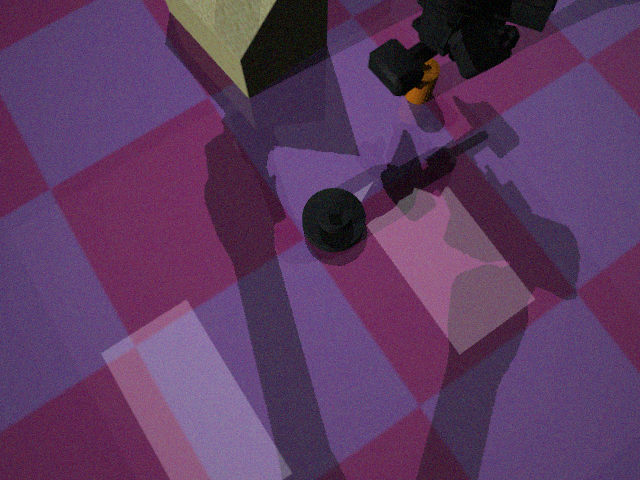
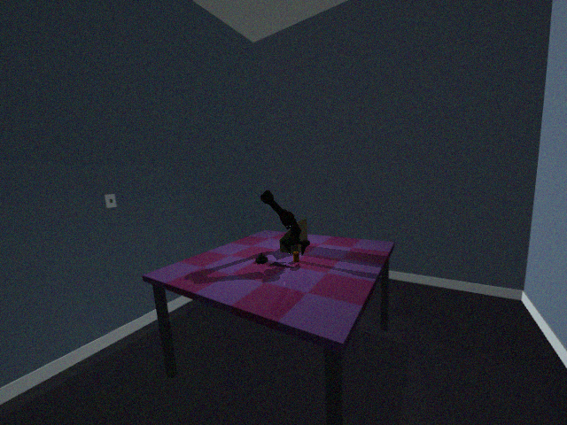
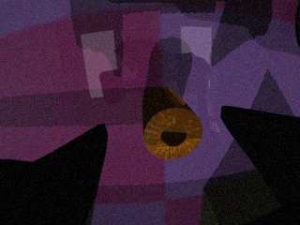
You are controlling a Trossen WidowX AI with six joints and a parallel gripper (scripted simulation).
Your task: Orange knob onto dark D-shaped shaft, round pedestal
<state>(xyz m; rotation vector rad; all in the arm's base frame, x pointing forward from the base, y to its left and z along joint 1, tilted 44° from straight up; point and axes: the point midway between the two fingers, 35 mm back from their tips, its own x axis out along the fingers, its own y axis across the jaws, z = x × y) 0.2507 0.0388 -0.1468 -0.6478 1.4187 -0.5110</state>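
Now: the orange knob 1 cm behind my gripper tip and 2 cm below it. The rest, counted from my gripper tip: dark round pedestal (9 cm ahead, 22 cm to the right, 2 cm below).
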